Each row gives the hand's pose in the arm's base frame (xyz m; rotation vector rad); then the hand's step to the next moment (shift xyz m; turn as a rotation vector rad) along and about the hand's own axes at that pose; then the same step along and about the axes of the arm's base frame.
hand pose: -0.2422 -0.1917 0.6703 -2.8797 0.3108 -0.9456
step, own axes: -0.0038 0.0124 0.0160 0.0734 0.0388 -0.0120
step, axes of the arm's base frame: 0.0045 -0.0108 -0.0169 0.0443 -0.0544 0.0460
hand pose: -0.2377 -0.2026 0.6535 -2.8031 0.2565 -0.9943
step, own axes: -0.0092 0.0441 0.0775 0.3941 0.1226 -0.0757
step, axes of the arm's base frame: 0.0374 -0.0340 -0.0740 0.2400 -0.2097 0.2729
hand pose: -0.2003 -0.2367 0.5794 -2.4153 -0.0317 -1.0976
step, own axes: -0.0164 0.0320 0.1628 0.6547 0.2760 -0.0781
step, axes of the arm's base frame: 0.1103 0.0457 -0.1164 0.4478 -0.3914 0.3964
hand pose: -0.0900 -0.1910 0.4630 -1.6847 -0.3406 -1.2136
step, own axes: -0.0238 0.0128 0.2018 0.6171 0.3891 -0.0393
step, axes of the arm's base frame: 0.1104 0.1687 -0.0282 0.5305 -0.4009 0.3027
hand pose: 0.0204 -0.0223 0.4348 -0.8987 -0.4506 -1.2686
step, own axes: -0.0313 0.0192 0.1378 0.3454 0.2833 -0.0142
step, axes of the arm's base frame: 0.0340 0.1280 0.0529 0.3602 -0.2161 0.1527
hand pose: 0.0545 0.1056 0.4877 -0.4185 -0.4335 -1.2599
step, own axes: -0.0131 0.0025 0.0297 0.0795 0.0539 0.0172
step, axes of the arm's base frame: -0.0033 0.0269 0.0180 0.0703 -0.0418 0.0532
